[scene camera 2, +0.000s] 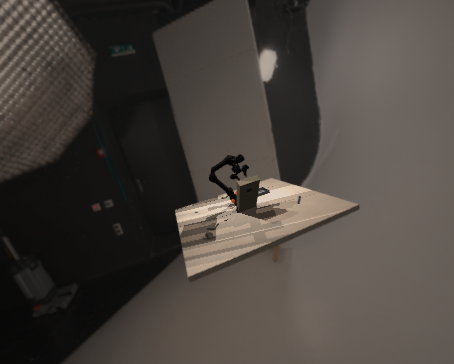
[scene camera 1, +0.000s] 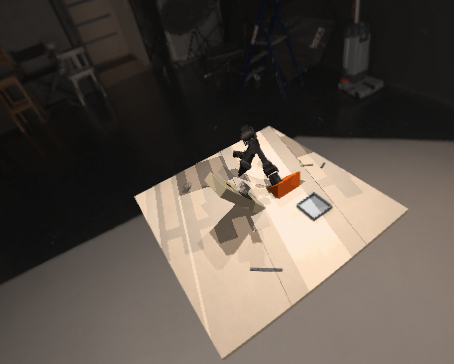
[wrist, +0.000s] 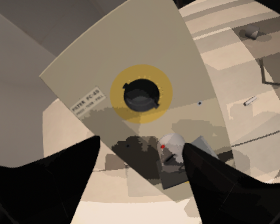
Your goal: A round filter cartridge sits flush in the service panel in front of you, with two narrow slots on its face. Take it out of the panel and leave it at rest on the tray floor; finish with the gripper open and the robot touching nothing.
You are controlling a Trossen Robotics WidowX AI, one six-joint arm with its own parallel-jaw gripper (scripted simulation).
Labels:
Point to a service panel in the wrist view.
130, 79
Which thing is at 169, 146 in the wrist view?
A round filter cartridge.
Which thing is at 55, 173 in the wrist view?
The gripper.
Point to a service panel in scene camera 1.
At 224, 189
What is the gripper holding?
Nothing.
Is the gripper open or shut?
Open.

